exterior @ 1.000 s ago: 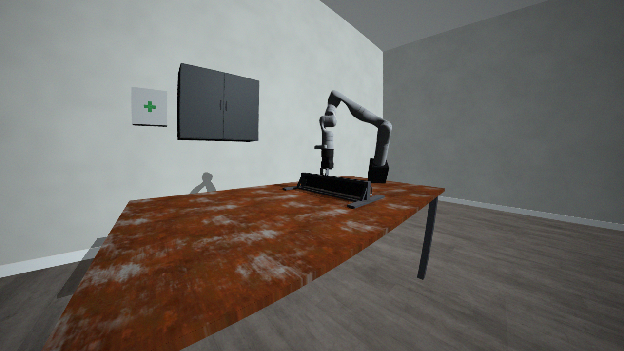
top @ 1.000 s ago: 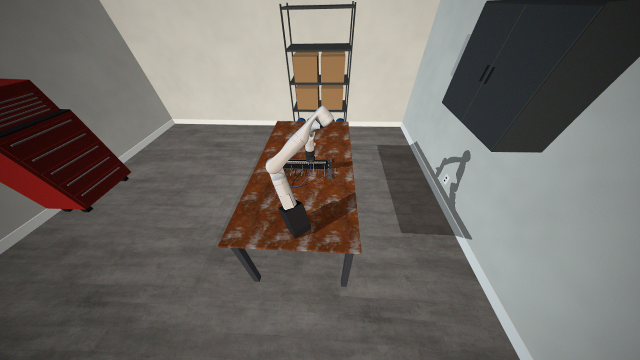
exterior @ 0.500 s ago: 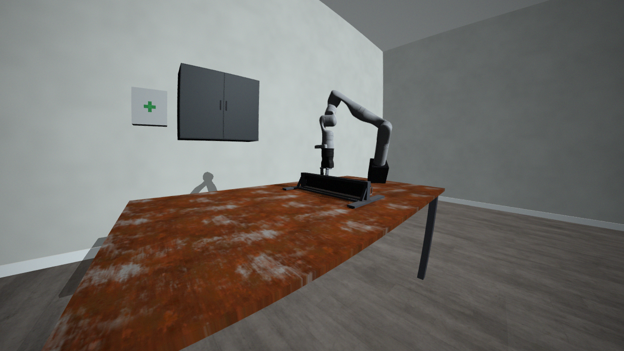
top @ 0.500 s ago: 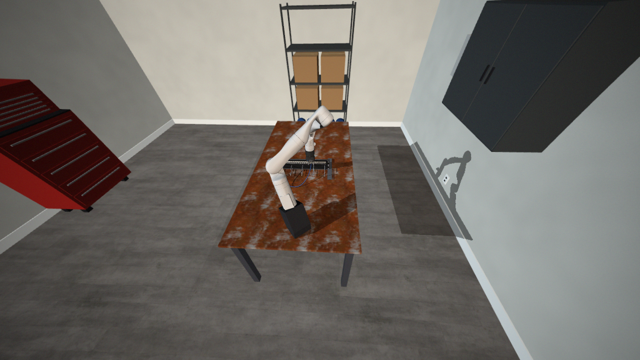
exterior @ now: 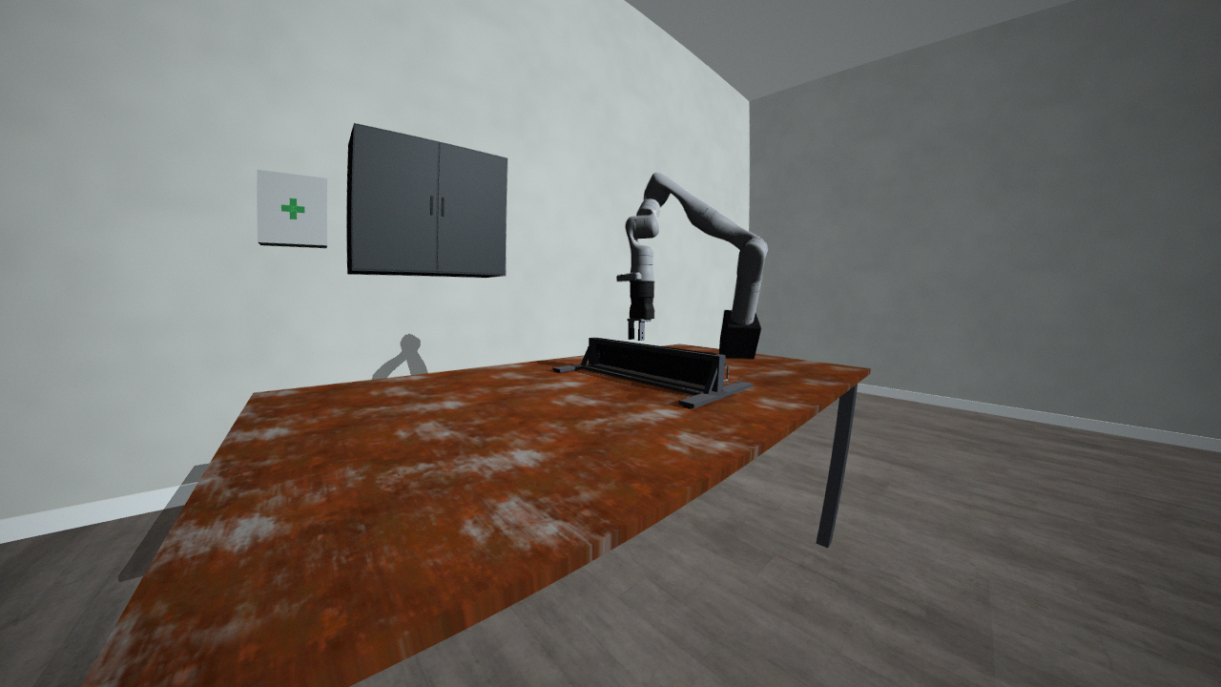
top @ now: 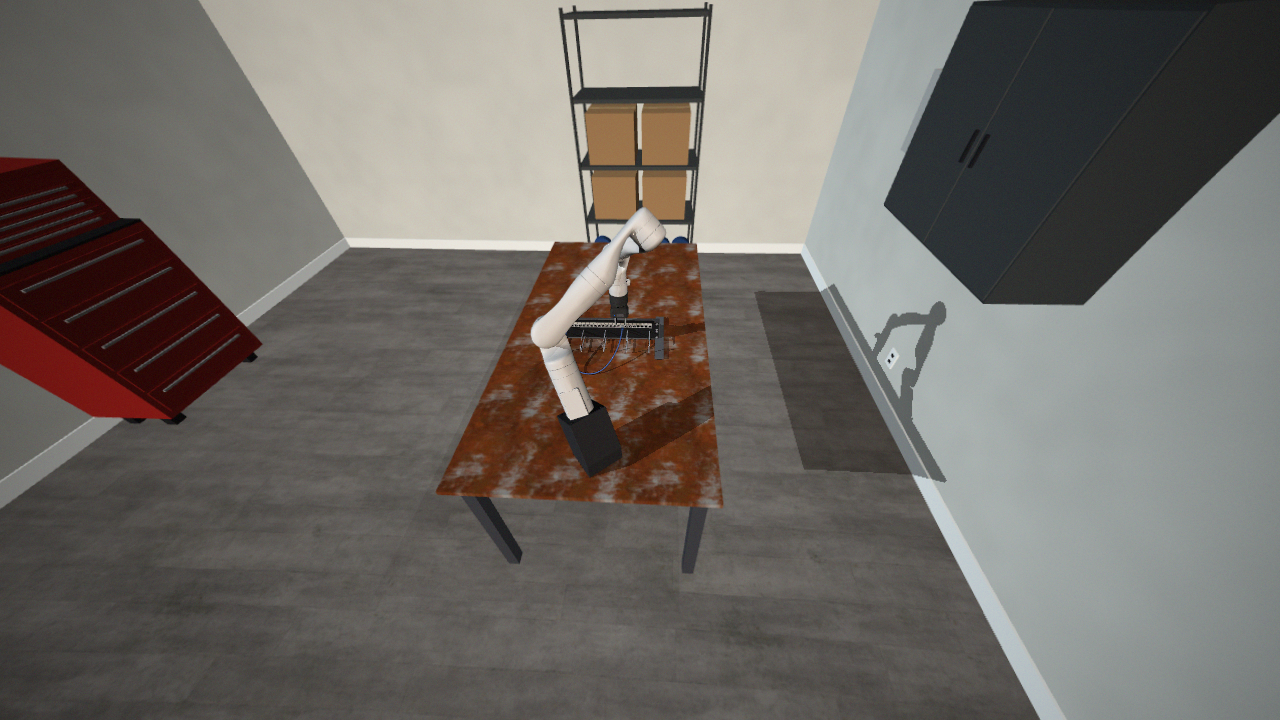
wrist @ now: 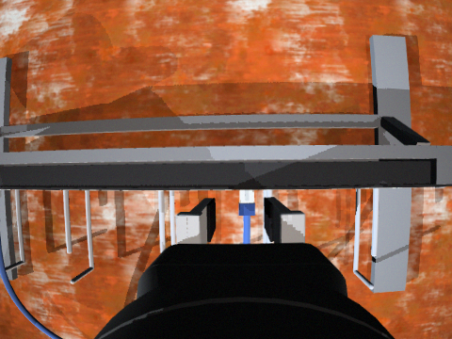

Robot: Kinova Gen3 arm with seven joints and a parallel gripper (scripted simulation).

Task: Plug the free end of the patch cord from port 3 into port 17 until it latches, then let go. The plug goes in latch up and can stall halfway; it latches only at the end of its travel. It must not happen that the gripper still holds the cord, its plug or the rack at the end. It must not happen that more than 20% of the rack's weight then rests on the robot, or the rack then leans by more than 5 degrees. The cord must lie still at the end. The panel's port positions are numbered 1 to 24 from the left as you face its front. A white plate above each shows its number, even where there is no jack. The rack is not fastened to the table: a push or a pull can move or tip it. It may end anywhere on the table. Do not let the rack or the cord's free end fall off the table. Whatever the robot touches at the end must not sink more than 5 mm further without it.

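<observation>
The plug lies 10 mm ahead of my hand, 10 mm to the right of it and 40 mm below it.
</observation>
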